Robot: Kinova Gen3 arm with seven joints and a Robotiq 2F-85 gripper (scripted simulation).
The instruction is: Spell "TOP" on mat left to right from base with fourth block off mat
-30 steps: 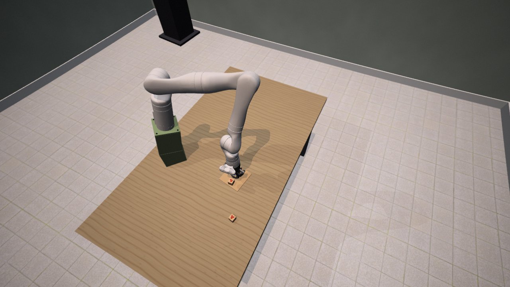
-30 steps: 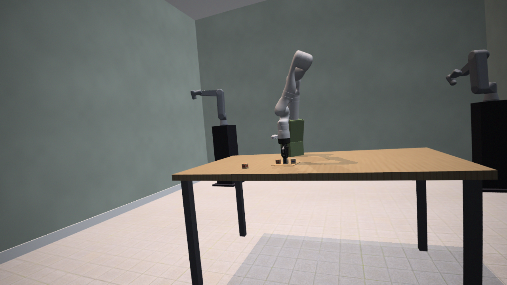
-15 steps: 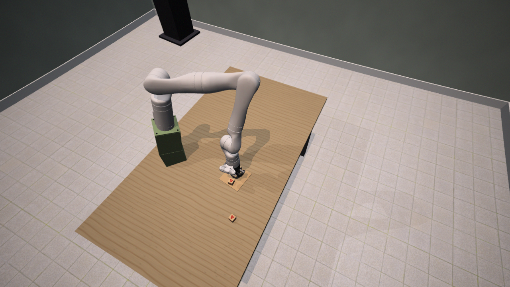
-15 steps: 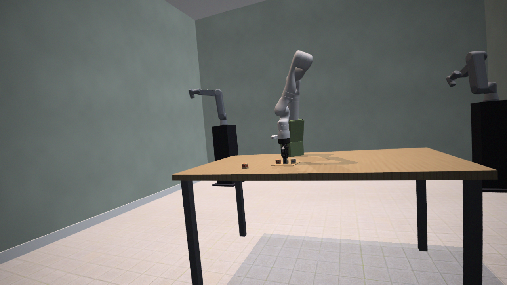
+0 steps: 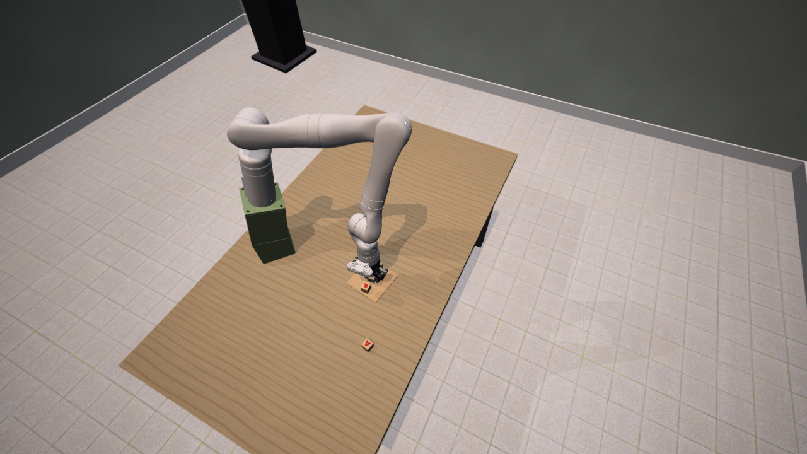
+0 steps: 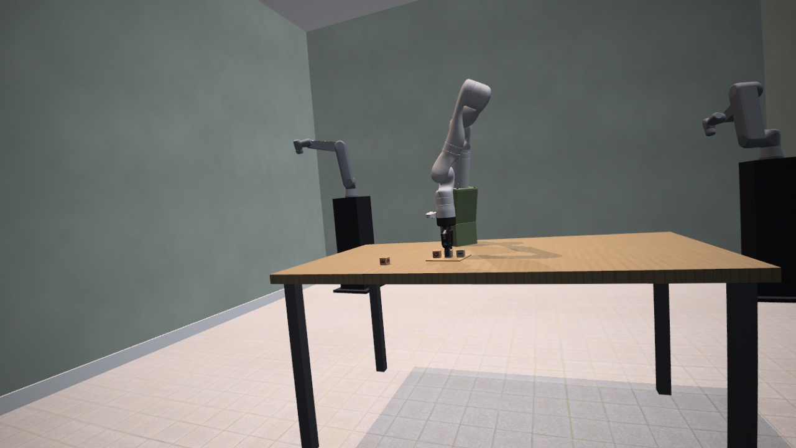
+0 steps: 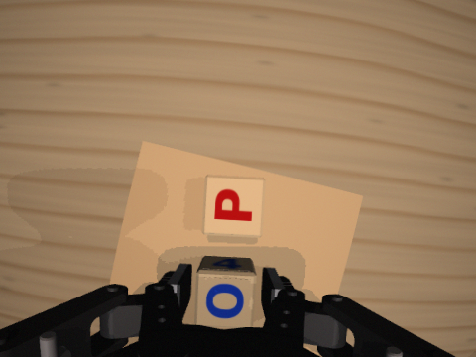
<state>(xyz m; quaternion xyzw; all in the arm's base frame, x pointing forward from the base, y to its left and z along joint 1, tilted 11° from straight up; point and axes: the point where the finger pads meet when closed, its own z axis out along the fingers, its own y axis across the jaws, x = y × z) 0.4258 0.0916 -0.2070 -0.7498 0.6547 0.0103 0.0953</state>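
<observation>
Right now my hand is 2 cm above the tan mat.
</observation>
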